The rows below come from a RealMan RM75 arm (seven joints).
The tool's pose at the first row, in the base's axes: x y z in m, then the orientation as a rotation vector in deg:
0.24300 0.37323 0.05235 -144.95 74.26 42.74
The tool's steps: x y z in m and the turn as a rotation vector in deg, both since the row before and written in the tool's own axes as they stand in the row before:
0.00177 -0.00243 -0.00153 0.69 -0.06 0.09
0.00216 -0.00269 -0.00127 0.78 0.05 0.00
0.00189 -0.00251 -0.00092 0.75 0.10 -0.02
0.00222 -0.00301 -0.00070 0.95 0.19 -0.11
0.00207 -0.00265 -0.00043 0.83 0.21 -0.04
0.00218 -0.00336 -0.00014 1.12 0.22 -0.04
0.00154 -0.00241 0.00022 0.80 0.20 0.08
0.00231 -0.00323 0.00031 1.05 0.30 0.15
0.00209 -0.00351 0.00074 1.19 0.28 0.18
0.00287 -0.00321 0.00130 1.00 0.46 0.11
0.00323 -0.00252 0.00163 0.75 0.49 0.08
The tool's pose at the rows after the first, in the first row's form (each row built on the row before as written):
0.24634 0.37283 0.05261 -144.33 74.40 42.25
0.24999 0.37239 0.05246 -143.75 74.45 41.54
0.25324 0.37215 0.05219 -143.24 74.49 40.80
0.25700 0.37204 0.05159 -142.67 74.44 39.77
0.26031 0.37192 0.05089 -142.17 74.48 38.84
0.26419 0.37223 0.04993 -141.45 74.53 37.67
0.26689 0.37259 0.04903 -140.90 74.72 36.81
0.27064 0.37288 0.04772 -140.18 75.03 35.66
0.27444 0.37363 0.04622 -139.31 75.37 34.43
0.27828 0.37387 0.04389 -138.73 75.68 33.14
0.28169 0.37361 0.04110 -138.38 75.96 32.01

